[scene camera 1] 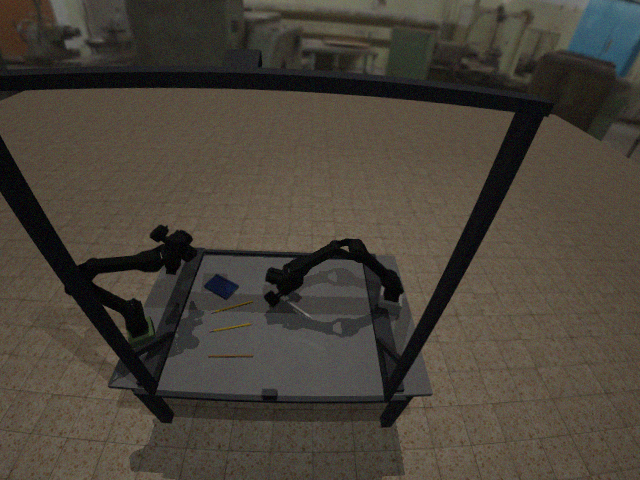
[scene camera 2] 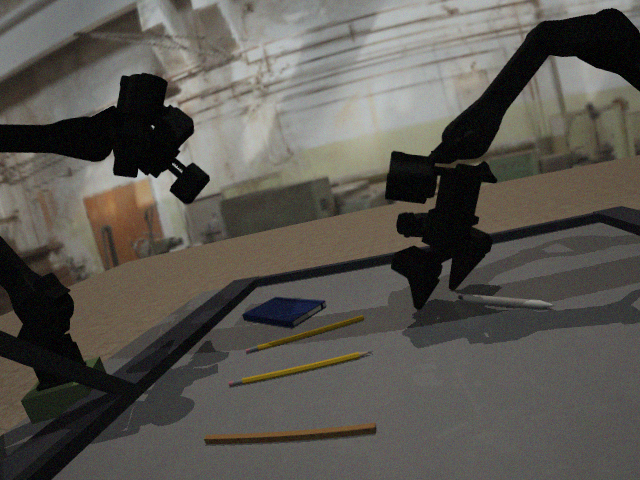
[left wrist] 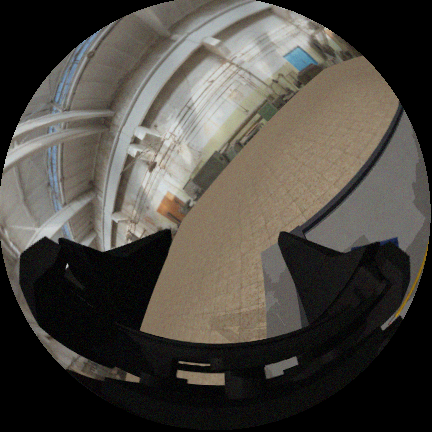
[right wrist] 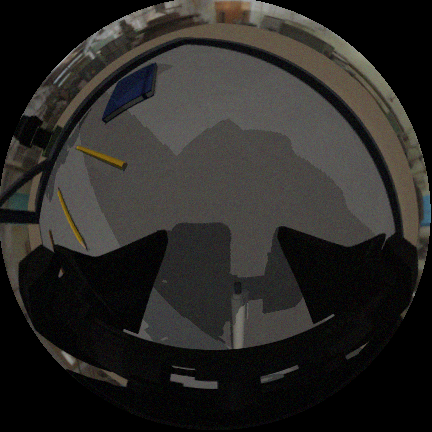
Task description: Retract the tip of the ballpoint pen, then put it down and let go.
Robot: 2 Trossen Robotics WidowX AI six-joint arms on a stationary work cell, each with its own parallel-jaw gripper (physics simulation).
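Where they show: left gripper, fingertip midpoint: (scene camera 2: pixel 174 164) (left wrist: pixel 226 236); right gripper, fingertip midpoint: (scene camera 1: pixel 278 297) (scene camera 2: pixel 435 298) (right wrist: pixel 223 234); left arm's base at its link origin: (scene camera 1: pixel 139 329) (right wrist: pixel 47 140); right arm's base at its link origin: (scene camera 1: pixel 391 295).
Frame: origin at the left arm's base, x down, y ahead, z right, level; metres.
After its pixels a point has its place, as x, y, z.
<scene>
The white ballpoint pen (scene camera 1: pixel 299 308) @[0.028, 0.642, 0.195] (scene camera 2: pixel 506 301) @[0.032, 0.637, 0.201] (right wrist: pixel 239 320) @[0.028, 0.626, 0.157] lies on the grey table. Its dark button end faces my right gripper and its tapered end points right in the scene camera 2 view. Whether the writing tip is out is too small to tell. My right gripper (scene camera 2: pixel 435 298) @[0.037, 0.591, 0.088] (right wrist: pixel 223 234) @[0.037, 0.591, 0.088] is open and empty, fingers pointing down close to the table, beside the pen's button end. In the right wrist view the pen shows in the gap between the fingers, its far end hidden by the gripper body. My left gripper (left wrist: pixel 226 236) @[-0.283, 0.259, -0.178] is open and empty, raised at the table's left side.
A blue notebook (scene camera 1: pixel 221 286) @[0.028, 0.379, -0.090] (scene camera 2: pixel 284 311) @[0.028, 0.379, -0.073] (right wrist: pixel 131 91) @[0.028, 0.411, -0.065] lies left of the right gripper. Two yellow pencils (scene camera 2: pixel 305 334) @[0.035, 0.383, 0.043] (scene camera 2: pixel 299 368) @[0.034, 0.345, 0.142] and an orange-brown stick (scene camera 1: pixel 230 355) @[0.033, 0.294, 0.261] (scene camera 2: pixel 290 434) @[0.033, 0.301, 0.267] lie in front of it. Dark frame posts (scene camera 1: pixel 475 227) @[-0.765, 0.718, 0.698] rise at the table's sides.
</scene>
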